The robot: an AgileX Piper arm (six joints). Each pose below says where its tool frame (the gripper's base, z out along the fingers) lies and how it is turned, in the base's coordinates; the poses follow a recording.
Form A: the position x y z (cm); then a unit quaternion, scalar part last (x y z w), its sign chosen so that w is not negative.
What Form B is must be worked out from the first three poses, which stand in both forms.
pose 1, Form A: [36.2 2.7 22.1 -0.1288 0.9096 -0.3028 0.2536]
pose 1, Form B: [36.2 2.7 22.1 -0.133 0.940 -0.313 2.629]
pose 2, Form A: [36.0 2.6 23.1 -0.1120 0.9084 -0.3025 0.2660]
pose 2, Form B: [36.0 2.6 23.1 -0.116 0.942 -0.314 2.603]
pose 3, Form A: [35.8 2.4 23.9 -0.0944 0.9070 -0.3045 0.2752]
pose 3, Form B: [35.8 2.4 23.9 -0.098 0.943 -0.317 2.584]
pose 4, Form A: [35.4 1.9 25.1 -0.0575 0.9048 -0.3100 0.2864]
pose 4, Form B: [35.4 1.9 25.1 -0.060 0.944 -0.324 2.561]
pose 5, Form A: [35.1 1.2 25.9 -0.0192 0.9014 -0.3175 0.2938]
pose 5, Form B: [35.1 1.2 25.9 -0.020 0.943 -0.332 2.545]
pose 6, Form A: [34.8 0.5 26.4 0.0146 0.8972 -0.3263 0.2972]
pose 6, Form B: [34.8 0.5 26.4 0.015 0.940 -0.342 2.538]
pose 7, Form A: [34.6 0.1 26.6 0.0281 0.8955 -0.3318 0.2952]
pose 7, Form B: [34.6 0.1 26.6 0.029 0.937 -0.347 2.542]
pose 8, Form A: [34.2 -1.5 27.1 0.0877 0.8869 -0.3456 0.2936]
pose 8, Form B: [34.2 -1.5 27.1 0.092 0.928 -0.362 2.546]
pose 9, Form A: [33.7 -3.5 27.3 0.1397 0.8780 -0.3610 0.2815]
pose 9, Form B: [33.7 -3.5 27.3 0.146 0.915 -0.376 2.571]
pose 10, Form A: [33.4 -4.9 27.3 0.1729 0.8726 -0.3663 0.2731]
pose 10, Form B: [33.4 -4.9 27.3 0.180 0.907 -0.381 2.588]
